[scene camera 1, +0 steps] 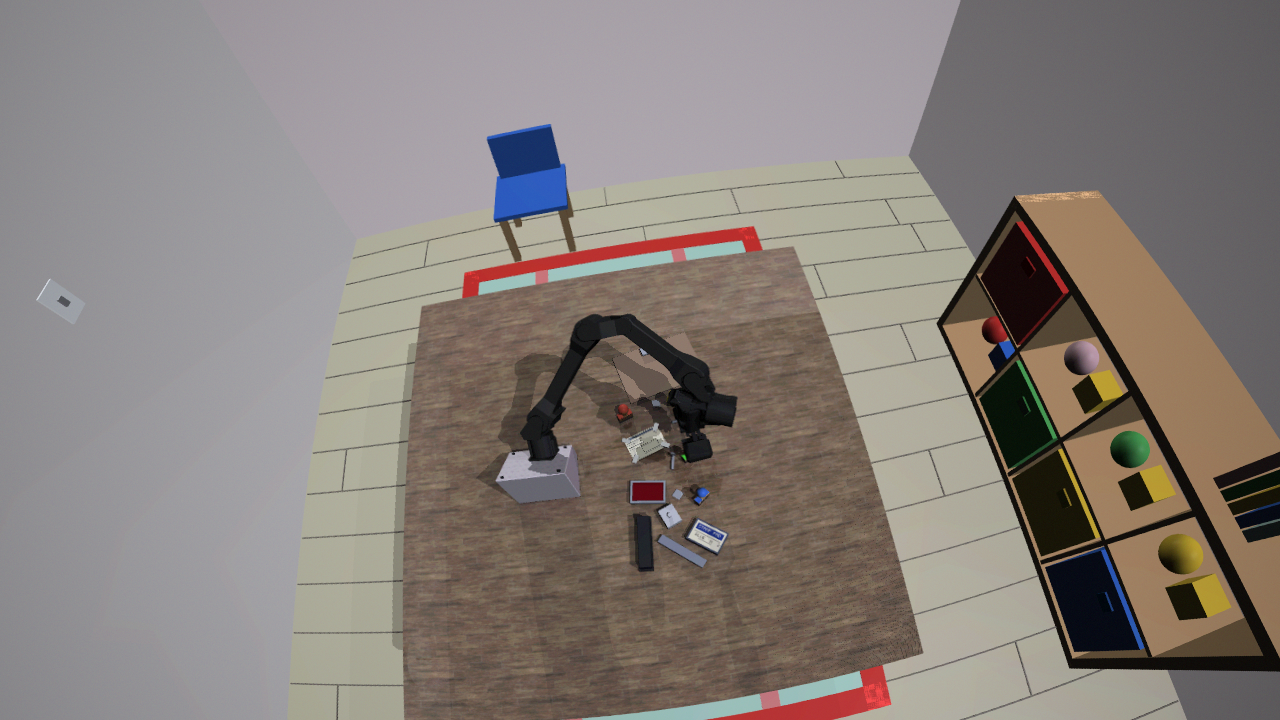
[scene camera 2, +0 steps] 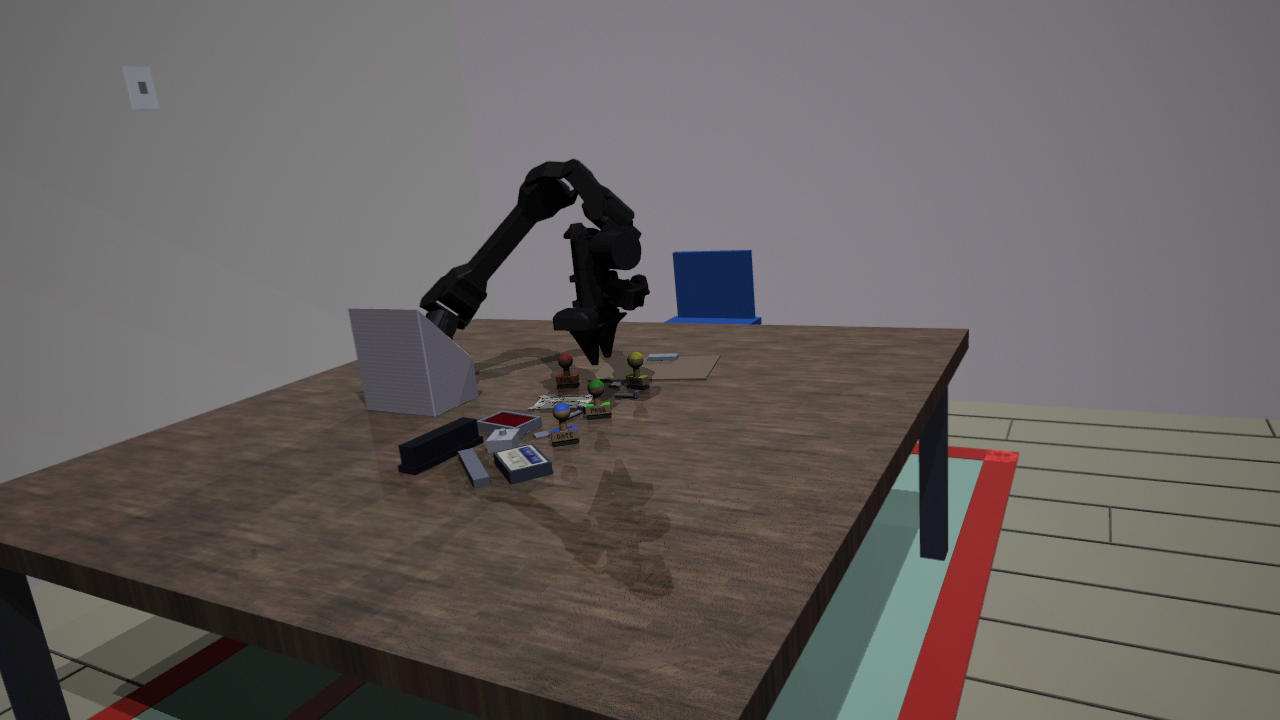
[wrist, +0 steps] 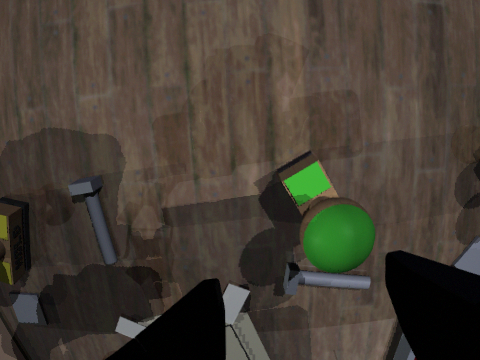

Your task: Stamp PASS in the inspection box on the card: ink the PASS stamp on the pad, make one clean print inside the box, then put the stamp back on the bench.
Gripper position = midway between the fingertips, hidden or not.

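Note:
My gripper (scene camera 2: 601,361) (scene camera 1: 690,437) (wrist: 305,282). Blue-knob stamp (scene camera 2: 564,435), out of frame in the wrist view. Black bar (scene camera 2: 426,451) (scene camera 1: 644,523), out of frame in the wrist view.

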